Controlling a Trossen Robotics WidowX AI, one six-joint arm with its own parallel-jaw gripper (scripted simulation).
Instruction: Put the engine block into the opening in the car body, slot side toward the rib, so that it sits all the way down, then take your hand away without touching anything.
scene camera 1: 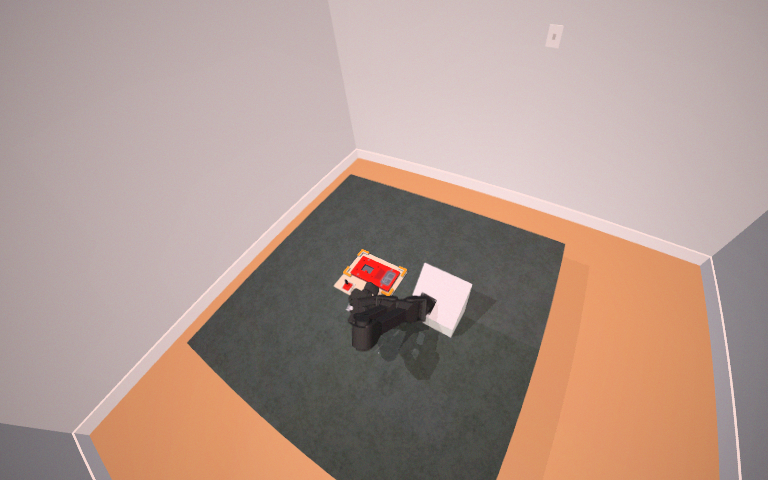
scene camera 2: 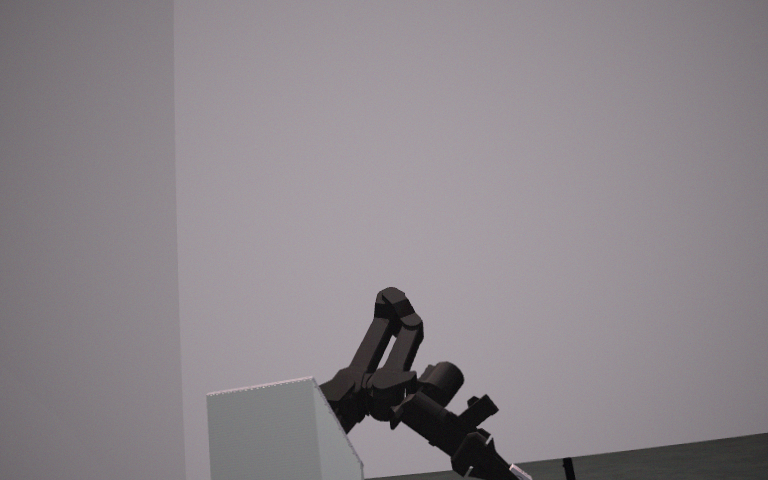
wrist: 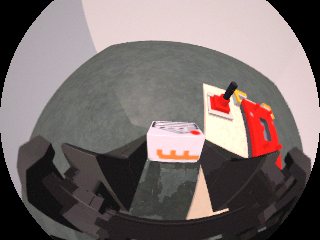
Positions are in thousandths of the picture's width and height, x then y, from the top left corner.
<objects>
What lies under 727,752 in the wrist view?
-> The gripper.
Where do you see an engine block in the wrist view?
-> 520,585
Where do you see a red car body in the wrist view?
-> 817,569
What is the gripper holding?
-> An engine block.
</objects>
